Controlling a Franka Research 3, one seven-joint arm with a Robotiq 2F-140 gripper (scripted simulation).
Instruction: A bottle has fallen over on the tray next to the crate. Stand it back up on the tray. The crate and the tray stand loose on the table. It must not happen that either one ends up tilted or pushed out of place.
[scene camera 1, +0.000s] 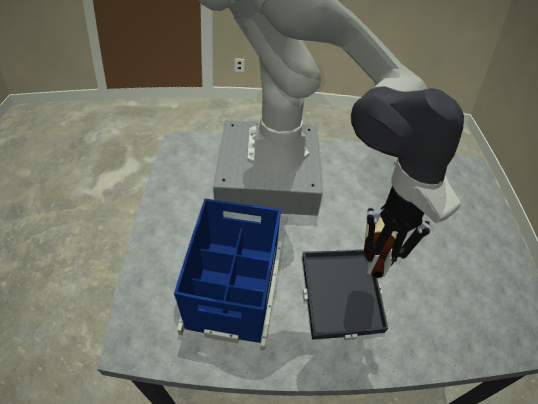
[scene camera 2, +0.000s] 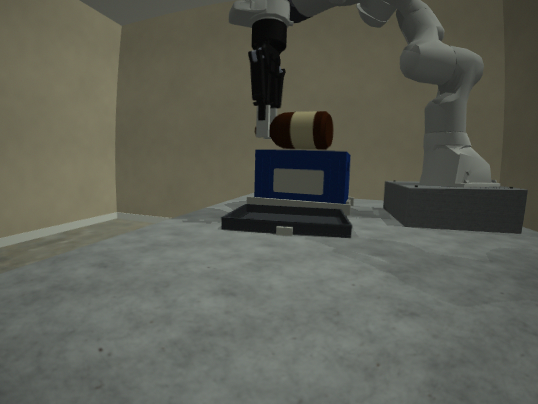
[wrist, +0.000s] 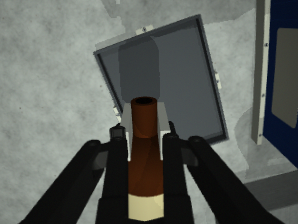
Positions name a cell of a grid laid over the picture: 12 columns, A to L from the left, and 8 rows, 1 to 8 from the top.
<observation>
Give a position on a blue crate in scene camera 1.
At F7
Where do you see my gripper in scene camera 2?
F3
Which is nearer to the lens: the blue crate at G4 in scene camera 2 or the dark grey tray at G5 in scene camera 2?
The dark grey tray.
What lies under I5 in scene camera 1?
My gripper.
</observation>
